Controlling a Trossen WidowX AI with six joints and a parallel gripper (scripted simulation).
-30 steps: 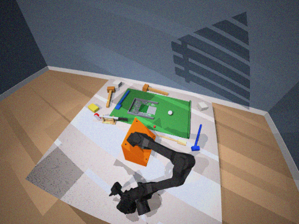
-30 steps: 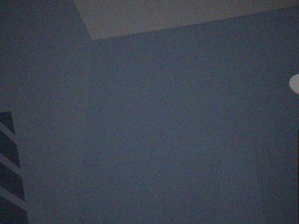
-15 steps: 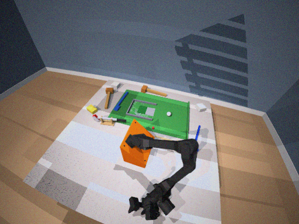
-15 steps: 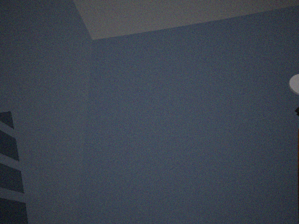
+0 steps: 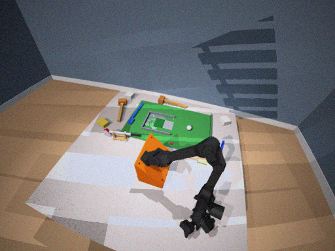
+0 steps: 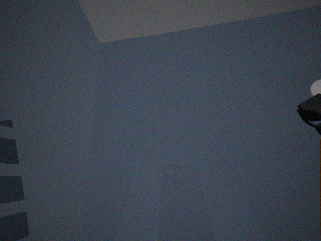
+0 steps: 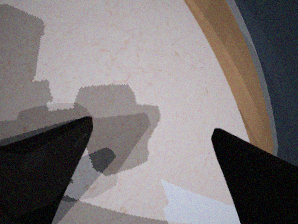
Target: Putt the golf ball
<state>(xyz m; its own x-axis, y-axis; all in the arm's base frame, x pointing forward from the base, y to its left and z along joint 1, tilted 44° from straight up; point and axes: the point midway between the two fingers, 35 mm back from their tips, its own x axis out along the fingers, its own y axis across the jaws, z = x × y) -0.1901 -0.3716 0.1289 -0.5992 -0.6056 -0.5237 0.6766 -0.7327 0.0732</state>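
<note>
Now: the wooden stick 460 mm ahead of my gripper tip, 110 mm to the left of it and 20 mm below it. From my gripper tip the other things lie so: white golf ball 710 mm ahead, 230 mm to the left; then green putting mat 710 mm ahead, 400 mm to the left, 30 mm below; then red putter 670 mm to the left, 390 mm ahead, 30 mm above.
</note>
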